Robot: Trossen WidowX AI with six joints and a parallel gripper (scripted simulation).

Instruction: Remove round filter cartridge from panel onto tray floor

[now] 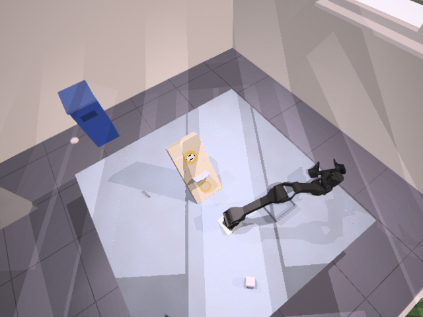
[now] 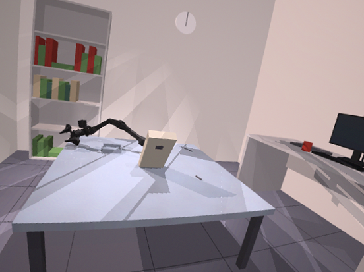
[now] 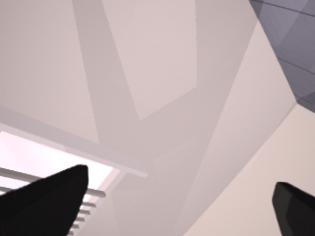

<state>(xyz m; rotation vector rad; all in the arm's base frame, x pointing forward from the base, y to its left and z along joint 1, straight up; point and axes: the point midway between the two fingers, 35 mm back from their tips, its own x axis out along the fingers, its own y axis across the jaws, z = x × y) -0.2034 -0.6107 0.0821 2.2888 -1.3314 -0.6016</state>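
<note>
Right now my gripper tip is 55 cm short of the round pale grey filter cartridge, 57 cm to the right of it and 14 cm below it. Also, from my gripper tip: clear square tray (6 cm ahead, 38 cm to the left, 7 cm below); dark piece (68 cm ahead, 86 cm to the left, 8 cm below); beige service panel (51 cm ahead, 57 cm to the left, 6 cm above).
</note>
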